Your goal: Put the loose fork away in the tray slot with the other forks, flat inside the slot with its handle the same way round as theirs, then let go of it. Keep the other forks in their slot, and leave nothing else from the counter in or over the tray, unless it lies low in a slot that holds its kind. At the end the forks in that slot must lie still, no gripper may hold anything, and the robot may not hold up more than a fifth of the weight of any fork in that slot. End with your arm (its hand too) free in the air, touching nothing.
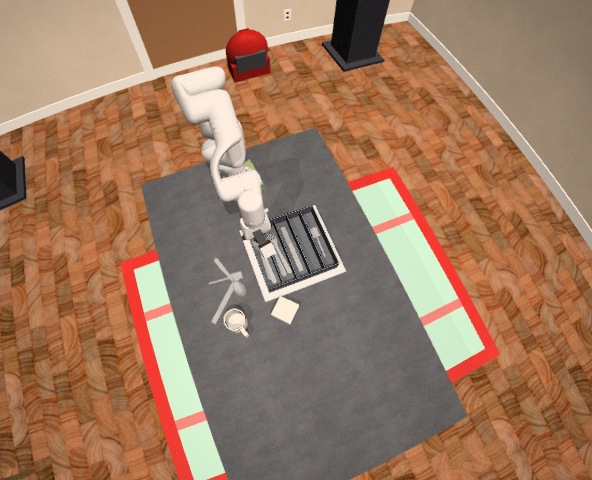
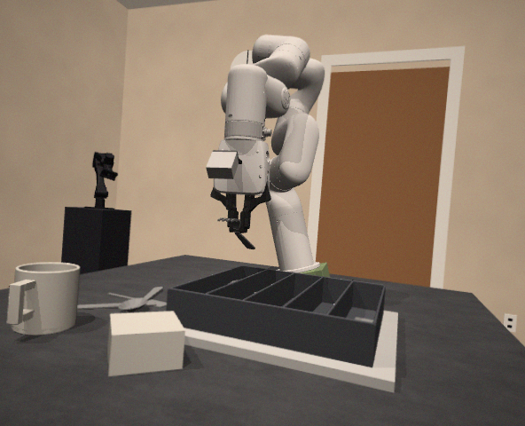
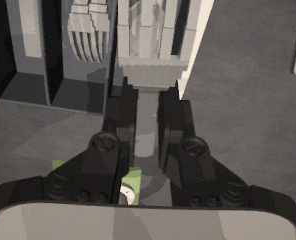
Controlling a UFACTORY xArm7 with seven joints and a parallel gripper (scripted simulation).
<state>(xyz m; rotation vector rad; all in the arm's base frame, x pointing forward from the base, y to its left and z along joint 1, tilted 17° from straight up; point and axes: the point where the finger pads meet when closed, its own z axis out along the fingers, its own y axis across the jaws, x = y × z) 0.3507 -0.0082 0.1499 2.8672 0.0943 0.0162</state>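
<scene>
The tray is 120 mm to the left of my hand, 110 mm below it and 50 mm ahead of it. Round my hand: cream block (270 mm ahead, 140 mm below, 10 mm to the right); white mug (240 mm ahead, 200 mm to the right, 130 mm below).
</scene>
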